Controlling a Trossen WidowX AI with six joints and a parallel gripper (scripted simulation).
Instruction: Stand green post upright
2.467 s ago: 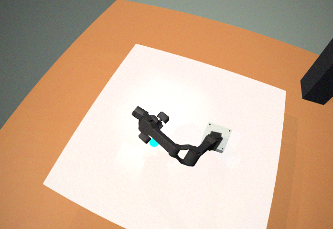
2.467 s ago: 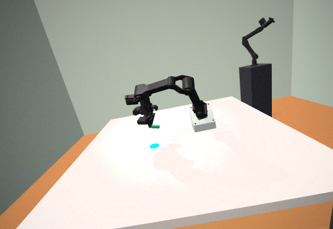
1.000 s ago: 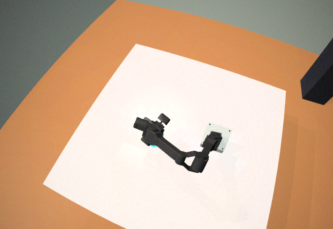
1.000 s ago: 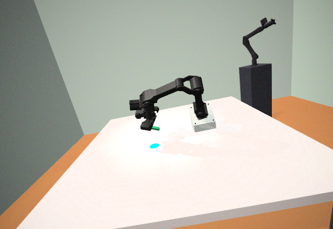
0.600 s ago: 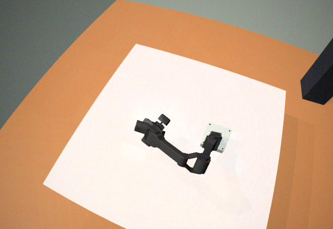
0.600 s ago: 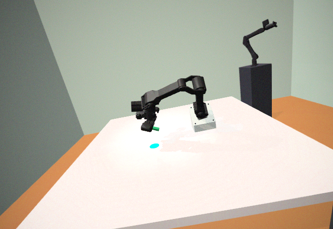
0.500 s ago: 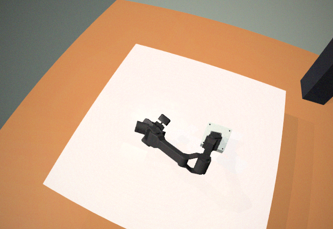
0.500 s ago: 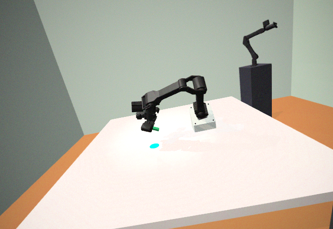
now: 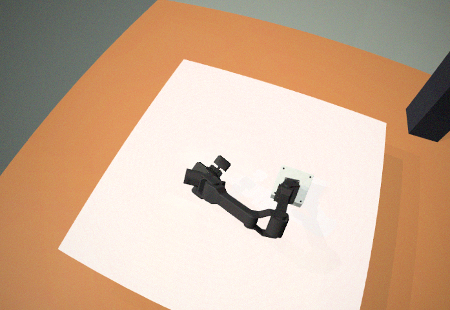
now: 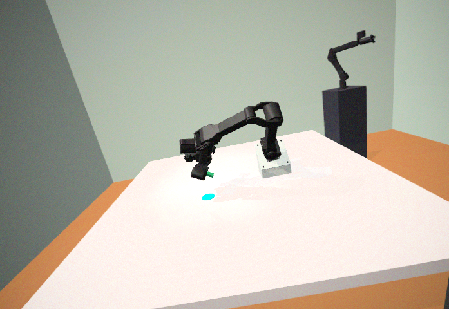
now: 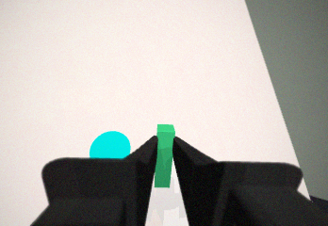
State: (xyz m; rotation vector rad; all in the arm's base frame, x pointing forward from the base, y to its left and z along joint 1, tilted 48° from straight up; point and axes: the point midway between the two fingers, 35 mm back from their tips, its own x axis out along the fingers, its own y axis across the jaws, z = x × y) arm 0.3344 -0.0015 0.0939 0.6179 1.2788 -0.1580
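Right now my gripper tip is 4 cm to the right of the cyan circle and 11 cm above it. Also, from my gripper tip: green post (2 cm behind, 1 cm below).
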